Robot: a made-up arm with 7 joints. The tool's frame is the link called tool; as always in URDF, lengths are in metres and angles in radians. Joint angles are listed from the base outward.
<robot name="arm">
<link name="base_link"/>
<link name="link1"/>
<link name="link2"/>
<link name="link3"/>
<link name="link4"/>
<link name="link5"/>
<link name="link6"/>
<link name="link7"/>
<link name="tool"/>
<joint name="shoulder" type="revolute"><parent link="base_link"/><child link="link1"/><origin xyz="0.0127 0.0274 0.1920"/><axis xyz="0 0 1"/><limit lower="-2.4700" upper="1.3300"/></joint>
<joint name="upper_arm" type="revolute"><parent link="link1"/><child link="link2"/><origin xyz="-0.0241 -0.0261 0.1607"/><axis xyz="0 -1 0"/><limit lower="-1.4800" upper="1.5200"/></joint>
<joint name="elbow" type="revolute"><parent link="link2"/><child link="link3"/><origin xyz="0.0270 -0.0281 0.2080"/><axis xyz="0 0 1"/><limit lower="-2.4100" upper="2.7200"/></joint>
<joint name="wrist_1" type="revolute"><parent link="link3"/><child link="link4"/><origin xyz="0.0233 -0.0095 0.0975"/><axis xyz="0 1 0"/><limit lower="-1.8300" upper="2.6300"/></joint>
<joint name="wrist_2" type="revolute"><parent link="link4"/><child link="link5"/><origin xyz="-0.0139 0.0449 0.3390"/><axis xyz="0 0 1"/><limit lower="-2.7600" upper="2.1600"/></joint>
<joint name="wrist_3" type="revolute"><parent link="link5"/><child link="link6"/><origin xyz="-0.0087 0.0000 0.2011"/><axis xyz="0 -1 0"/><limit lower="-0.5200" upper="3.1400"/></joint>
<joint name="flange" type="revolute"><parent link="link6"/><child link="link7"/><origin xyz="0.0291 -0.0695 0.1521"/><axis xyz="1 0 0"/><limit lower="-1.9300" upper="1.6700"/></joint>
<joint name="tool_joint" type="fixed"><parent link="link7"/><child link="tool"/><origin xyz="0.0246 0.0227 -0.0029" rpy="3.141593 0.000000 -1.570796"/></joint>
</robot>
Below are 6 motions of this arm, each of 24 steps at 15 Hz.
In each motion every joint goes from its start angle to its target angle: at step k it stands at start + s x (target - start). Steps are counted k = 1, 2, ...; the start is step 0. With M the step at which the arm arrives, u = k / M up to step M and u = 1 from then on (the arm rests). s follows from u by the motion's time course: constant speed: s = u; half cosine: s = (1 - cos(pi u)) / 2; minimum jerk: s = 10 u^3 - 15 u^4 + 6 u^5.
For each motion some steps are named. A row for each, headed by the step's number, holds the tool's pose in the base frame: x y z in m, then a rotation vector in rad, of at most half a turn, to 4 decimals.
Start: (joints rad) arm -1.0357 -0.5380 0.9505 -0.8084 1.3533 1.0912 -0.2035
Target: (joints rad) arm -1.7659 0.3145 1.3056 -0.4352 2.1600 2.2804 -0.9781
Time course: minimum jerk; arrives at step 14
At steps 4, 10, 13, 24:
4: -0.3053 -0.3336 1.1111 -1.3637 0.2165 -0.9350
10: -0.1732 0.1677 1.1610 -1.2202 0.2653 -0.6972
13: -0.0897 0.2694 1.1341 -1.2377 0.4432 -0.5995
24: -0.0876 0.2716 1.1333 -1.2381 0.4480 -0.5973

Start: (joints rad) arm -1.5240 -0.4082 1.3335 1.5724 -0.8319 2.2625 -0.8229
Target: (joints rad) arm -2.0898 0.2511 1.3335 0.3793 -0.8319 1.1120 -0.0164
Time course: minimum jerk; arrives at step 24
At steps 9, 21, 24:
9: 0.4377 -0.1651 0.9581 0.9651 -1.8333 1.4486
21: 0.2529 0.2109 1.2756 0.2177 -2.3508 1.3997
24: 0.2513 0.2243 1.2764 0.2058 -2.3624 1.4067

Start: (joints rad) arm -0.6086 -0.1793 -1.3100 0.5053 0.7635 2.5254 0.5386
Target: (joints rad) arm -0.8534 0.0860 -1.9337 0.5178 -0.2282 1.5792 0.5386
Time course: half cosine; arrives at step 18
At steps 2, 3, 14, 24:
2: -0.0640 -0.2019 1.0853 -0.5170 1.3031 -2.0864
3: -0.0710 -0.1910 1.0946 -0.4977 1.3703 -2.1102
14: -0.1801 -0.0423 1.2514 -0.9940 -2.1872 1.6337
24: -0.2100 -0.0285 1.2639 -1.2732 -2.1161 1.4370

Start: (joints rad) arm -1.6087 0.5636 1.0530 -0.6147 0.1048 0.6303 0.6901
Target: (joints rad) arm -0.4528 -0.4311 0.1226 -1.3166 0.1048 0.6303 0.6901
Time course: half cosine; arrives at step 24
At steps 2, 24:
2: -0.4257 0.6493 0.9711 -1.8447 1.1435 -1.2217
24: -0.4464 0.0754 0.9973 -1.4222 0.9377 -0.8714

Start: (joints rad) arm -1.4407 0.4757 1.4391 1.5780 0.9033 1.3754 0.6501
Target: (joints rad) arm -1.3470 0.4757 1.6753 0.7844 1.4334 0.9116 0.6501
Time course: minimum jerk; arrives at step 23
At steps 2, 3, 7, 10, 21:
2: 0.5820 0.0939 0.7927 -1.6163 1.5798 1.1036
3: 0.5822 0.0984 0.7962 -1.6236 1.5666 1.1110
7: 0.5796 0.1552 0.8381 -1.7144 1.4003 1.2029
10: 0.5615 0.2369 0.8962 -1.8465 1.1528 1.3316
21: 0.3999 0.4580 1.0611 -2.2504 0.3050 1.6525

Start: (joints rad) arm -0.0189 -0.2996 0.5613 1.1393 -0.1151 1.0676 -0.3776
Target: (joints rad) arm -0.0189 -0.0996 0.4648 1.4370 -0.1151 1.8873 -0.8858
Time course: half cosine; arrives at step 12
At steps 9, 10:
9: 0.5790 0.2139 0.8539 2.1532 -1.5166 1.2177
10: 0.5689 0.2084 0.8503 2.1057 -1.5396 1.3108

